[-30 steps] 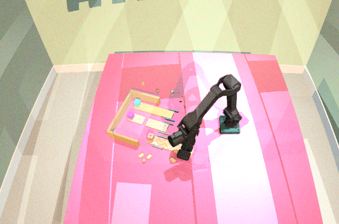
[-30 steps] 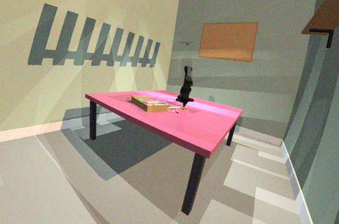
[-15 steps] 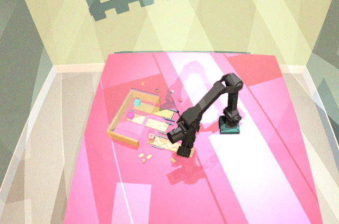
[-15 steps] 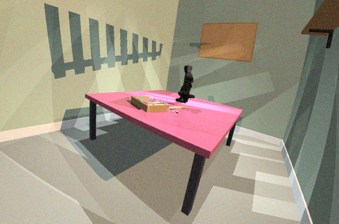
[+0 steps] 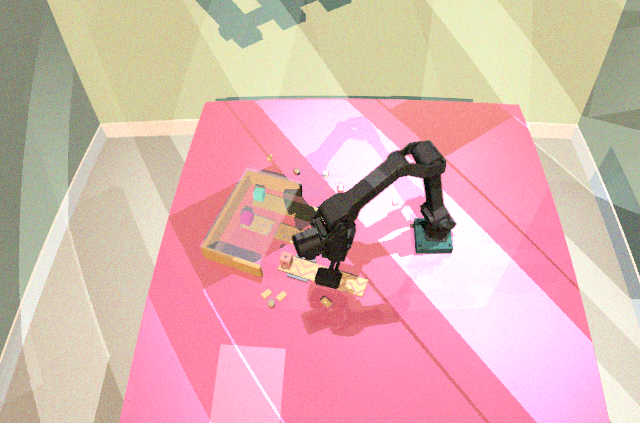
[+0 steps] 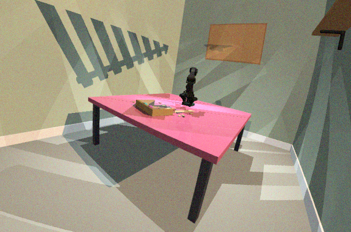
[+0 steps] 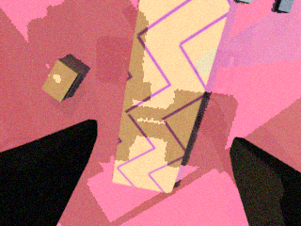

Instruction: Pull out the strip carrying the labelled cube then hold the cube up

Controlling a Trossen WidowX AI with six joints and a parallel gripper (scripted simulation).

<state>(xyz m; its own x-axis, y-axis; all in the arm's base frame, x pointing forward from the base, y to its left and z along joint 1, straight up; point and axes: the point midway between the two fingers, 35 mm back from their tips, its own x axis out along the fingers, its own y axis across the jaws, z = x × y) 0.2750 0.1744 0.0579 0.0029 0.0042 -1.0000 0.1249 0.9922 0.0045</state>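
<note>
Right now my gripper tip is 5 cm above the zigzag strip, 4 cm short of it and 1 cm to the left of it. The rest, counted from my gripper tip: labelled cube: 15 cm ahead, 3 cm to the right, 3 cm below.
</note>
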